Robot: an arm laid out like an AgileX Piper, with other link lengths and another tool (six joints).
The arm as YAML. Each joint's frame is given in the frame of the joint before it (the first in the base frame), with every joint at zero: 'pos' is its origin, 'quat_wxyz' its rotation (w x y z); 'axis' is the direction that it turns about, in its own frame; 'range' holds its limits. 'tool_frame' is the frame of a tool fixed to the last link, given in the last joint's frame.
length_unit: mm
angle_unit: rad
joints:
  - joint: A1
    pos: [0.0, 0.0, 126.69]
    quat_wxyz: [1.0, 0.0, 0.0, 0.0]
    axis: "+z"
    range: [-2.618, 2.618]
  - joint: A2
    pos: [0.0, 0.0, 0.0]
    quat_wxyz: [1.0, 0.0, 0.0, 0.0]
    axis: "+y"
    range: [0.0, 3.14]
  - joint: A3
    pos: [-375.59, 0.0, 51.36]
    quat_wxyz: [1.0, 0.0, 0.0, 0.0]
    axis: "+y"
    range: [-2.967, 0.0]
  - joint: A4
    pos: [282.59, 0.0, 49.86]
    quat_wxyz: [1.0, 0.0, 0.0, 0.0]
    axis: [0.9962, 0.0, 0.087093]
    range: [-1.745, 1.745]
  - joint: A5
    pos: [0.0, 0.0, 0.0]
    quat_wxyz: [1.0, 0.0, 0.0, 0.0]
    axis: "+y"
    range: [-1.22, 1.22]
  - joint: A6
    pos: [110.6, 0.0, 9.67]
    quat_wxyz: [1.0, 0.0, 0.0, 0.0]
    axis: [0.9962, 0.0, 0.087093]
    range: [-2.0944, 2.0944]
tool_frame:
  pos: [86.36, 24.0, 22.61]
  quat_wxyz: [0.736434, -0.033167, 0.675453, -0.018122]
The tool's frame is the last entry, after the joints.
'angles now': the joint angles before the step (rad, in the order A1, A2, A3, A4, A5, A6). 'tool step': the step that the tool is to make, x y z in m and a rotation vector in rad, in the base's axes. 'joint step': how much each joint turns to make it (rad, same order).
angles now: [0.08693, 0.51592, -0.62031, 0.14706, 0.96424, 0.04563]
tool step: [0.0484, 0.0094, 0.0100, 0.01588, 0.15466, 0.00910]
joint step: [-0.00051, 0.23643, -0.11564, 0.03050, 0.03242, -0.00056]
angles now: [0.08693, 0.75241, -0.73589, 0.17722, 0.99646, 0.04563]
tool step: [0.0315, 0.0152, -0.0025, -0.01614, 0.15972, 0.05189]
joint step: [0.06309, 0.18317, -0.10607, -0.01240, 0.08028, 0.02923]
